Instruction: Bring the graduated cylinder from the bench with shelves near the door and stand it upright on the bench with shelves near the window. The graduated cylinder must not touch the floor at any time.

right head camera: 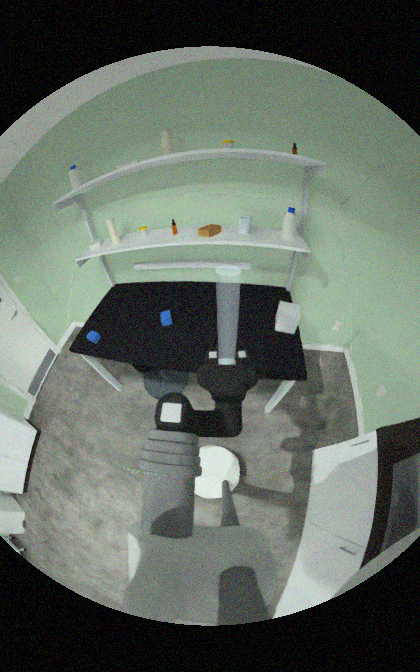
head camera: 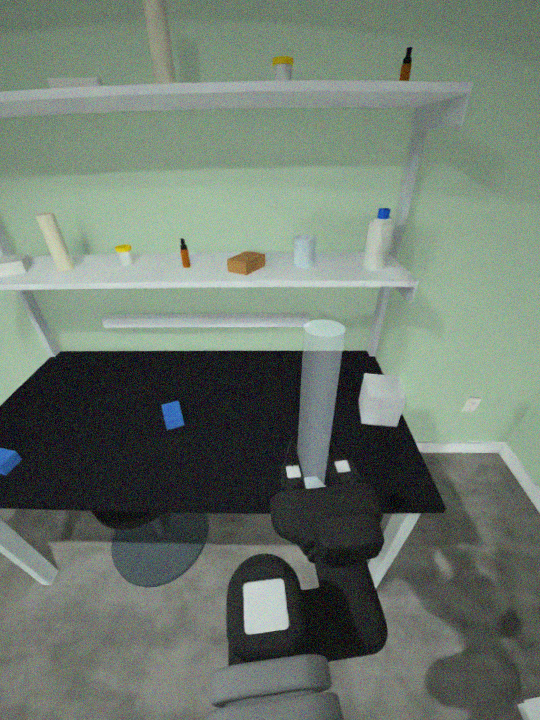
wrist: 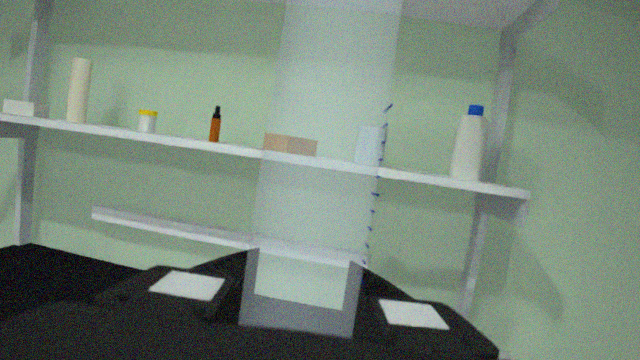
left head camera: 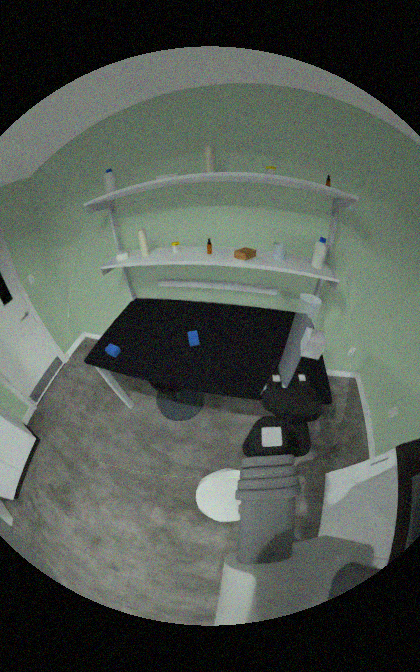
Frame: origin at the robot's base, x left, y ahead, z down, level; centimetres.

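Where they show: gripper, between the fingertips: (head camera: 307,439) (wrist: 301,278).
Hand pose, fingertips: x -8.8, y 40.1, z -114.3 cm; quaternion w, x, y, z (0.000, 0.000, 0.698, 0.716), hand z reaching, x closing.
Note:
After its pixels a point has its place.
The graduated cylinder (head camera: 318,395) {x -8.3, y 35.4, z -128.0 cm} (left head camera: 296,345) (right head camera: 228,320) (wrist: 320,200) {x -9.0, y 34.7, z -119.1 cm} is a tall, clear tube, roughly upright with a slight lean. Blue marks run up its right side in the wrist view. My gripper (head camera: 317,468) (left head camera: 289,378) (right head camera: 227,354) (wrist: 301,278) {x -8.8, y 40.1, z -114.3 cm} is shut on its lower part, by the front right edge of the black bench (head camera: 104,465) {x 45.6, y 69.6, z -73.4 cm} (left head camera: 150,365) (right head camera: 130,345) with shelves. I cannot see the cylinder's foot. A door (left head camera: 30,320) shows left of this bench. No window shows.
A white box (head camera: 380,400) {x -42.6, y 76.1, z -85.0 cm} stands at the bench's right end. Two blue blocks (head camera: 172,415) {x 26.4, y 84.8, z -77.4 cm} (left head camera: 113,350) lie farther left. Bottles and jars stand on the shelves (head camera: 174,284) {x 20.0, y 99.5, z -118.3 cm}. A dark stool (head camera: 159,549) {x 46.6, y 74.8, z -0.2 cm} is under the bench. A white round seat (right head camera: 217,472) and cabinets (right head camera: 340,490) are nearer me.

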